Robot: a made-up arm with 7 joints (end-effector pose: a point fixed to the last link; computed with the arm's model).
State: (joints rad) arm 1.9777 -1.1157 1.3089 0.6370 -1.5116 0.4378 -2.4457
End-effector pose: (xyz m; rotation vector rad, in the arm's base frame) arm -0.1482 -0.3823 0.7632 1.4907 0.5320 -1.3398
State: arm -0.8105 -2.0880 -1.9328 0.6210 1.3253 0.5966 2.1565
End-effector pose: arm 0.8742 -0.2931 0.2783 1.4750 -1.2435 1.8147
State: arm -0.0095 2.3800 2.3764 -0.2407 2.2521 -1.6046 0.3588
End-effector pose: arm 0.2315 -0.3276 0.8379 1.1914 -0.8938 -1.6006
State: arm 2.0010 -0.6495 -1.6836 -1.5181 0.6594 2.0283 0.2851
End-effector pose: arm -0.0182 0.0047 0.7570 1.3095 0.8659 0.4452
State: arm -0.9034 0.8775 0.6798 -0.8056 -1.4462 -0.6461 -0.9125
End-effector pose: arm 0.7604 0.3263 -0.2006 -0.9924 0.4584 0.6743
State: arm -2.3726 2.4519 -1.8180 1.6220 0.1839 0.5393 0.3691
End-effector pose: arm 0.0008 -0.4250 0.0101 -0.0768 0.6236 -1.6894
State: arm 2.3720 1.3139 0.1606 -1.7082 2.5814 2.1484 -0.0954
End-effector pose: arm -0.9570 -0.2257 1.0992 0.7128 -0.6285 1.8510
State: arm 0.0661 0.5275 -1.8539 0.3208 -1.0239 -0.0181 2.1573
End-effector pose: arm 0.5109 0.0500 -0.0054 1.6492 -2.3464 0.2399
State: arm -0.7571 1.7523 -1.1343 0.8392 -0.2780 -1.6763 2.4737
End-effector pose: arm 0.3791 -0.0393 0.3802 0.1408 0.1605 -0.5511
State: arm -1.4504 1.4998 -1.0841 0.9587 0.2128 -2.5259 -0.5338
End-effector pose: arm 0.5317 -0.2579 0.0311 1.9984 -0.0836 1.2283
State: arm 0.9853 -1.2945 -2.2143 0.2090 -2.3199 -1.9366 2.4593
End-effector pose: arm -0.4161 0.0933 0.5765 0.6785 -2.2115 -0.1326
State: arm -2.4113 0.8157 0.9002 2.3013 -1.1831 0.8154 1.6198
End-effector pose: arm 0.1110 0.0126 -0.2214 -0.2152 1.4694 0.8293
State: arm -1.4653 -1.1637 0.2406 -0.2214 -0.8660 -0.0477 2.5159
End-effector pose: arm 0.5220 -0.3681 -0.4427 1.8612 -0.1196 1.6570
